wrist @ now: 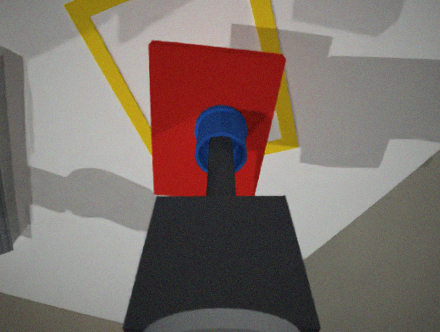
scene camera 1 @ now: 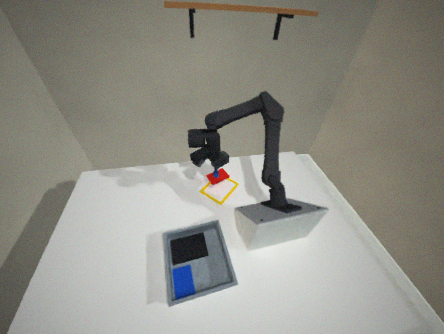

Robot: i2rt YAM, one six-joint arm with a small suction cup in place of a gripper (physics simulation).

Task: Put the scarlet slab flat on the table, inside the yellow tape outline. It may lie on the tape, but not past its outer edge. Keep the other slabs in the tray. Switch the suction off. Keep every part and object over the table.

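Where they show: hand at its tool point: (wrist: 220,121) (scene camera 1: 216,176); arm's base at its link origin: (scene camera 1: 279,206).
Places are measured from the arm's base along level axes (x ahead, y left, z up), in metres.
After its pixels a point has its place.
The scarlet slab (scene camera 1: 220,179) @(x 0.182, y -0.233, z -0.032 m) (wrist: 192,85) @(x 0.213, y -0.243, z -0.035 m) hangs on my suction cup (scene camera 1: 216,174) (wrist: 221,122), which sits against its upper face, and is held above the table. In the wrist view the slab covers part of the yellow tape outline (scene camera 1: 211,197) @(x 0.236, y -0.198, z -0.113 m) (wrist: 113,75) @(x 0.162, y -0.183, z -0.113 m) and is turned relative to it; its near end reaches past the outline's near corner. In the scene view it overlaps the outline's far corner. The black slab (scene camera 1: 189,248) @(x 0.383, y 0.027, z -0.100 m) and the blue slab (scene camera 1: 183,281) @(x 0.422, y 0.135, z -0.100 m) lie in the grey tray (scene camera 1: 205,292) @(x 0.358, y 0.195, z -0.064 m).
The arm's pale base box (scene camera 1: 280,231) @(x 0.056, y 0.103, z 0.011 m) stands right of the tray and nearer the camera than the outline. A wooden shelf (scene camera 1: 240,8) is high on the back wall. The table's far edge lies behind the outline. A dark grey object (wrist: 11,150) shows at the wrist view's left edge.
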